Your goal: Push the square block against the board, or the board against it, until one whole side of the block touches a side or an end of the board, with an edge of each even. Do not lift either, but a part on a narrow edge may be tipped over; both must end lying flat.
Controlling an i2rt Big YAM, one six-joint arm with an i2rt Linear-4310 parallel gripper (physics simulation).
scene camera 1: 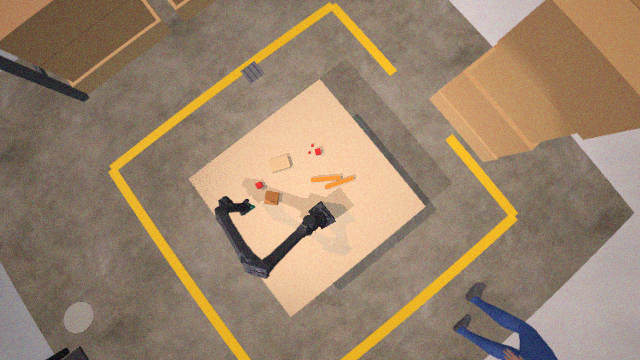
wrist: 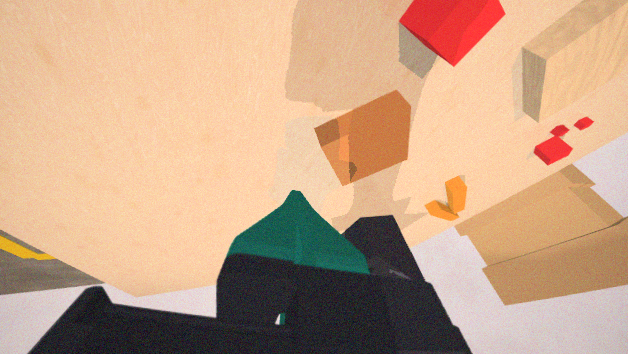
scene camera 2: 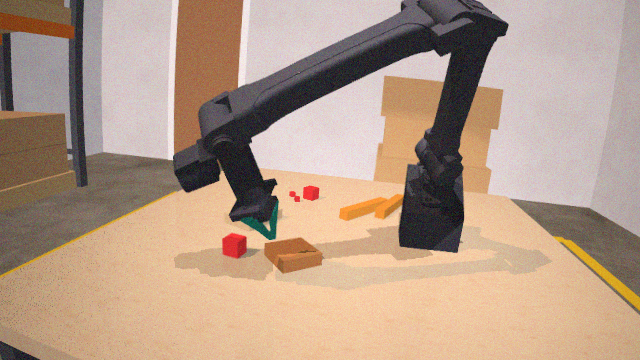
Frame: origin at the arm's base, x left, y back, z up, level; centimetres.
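Seen in the pictures: gripper, fingertip midpoint: [scene camera 1: 254, 206] [wrist: 294, 197] [scene camera 2: 272, 239]; arm's base, link origin: [scene camera 1: 322, 216] [scene camera 2: 435, 187].
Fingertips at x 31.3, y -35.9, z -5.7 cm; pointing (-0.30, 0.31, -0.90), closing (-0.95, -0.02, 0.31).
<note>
Pixels of each thing's top centre, then the offset from my fingertips to it.
- square block, top centre: [wrist: 370, 154] [scene camera 2: 292, 248] [scene camera 1: 271, 198] dx -11.2, dy +2.1, dz -6.7 cm
- board, top centre: [wrist: 588, 67] [scene camera 2: 254, 210] [scene camera 1: 279, 163] dx -32.7, dy -13.5, dz -6.7 cm
The square block [scene camera 1: 272, 198] [scene camera 2: 294, 254] [wrist: 375, 135] is orange-brown and lies flat on the table, partly in the arm's shadow. The board [scene camera 1: 281, 163] [wrist: 582, 65] is pale wood and lies flat, apart from the block, with a gap between them in the overhead view. In scene camera 2 it is mostly hidden behind the gripper. My gripper [scene camera 1: 253, 206] [scene camera 2: 271, 237] [wrist: 294, 197] is shut and empty, with green fingertips. It hangs above the table, off the block's left side in the overhead view, and does not touch the block.
A red cube [scene camera 1: 259, 185] [scene camera 2: 234, 245] [wrist: 452, 25] stands close to the block. Another red cube [scene camera 1: 318, 151] [scene camera 2: 311, 193] [wrist: 552, 150] stands beyond the board with two small red pieces. Two orange bars [scene camera 1: 326, 178] [scene camera 2: 362, 208] lie near the arm's base [scene camera 2: 431, 215].
</note>
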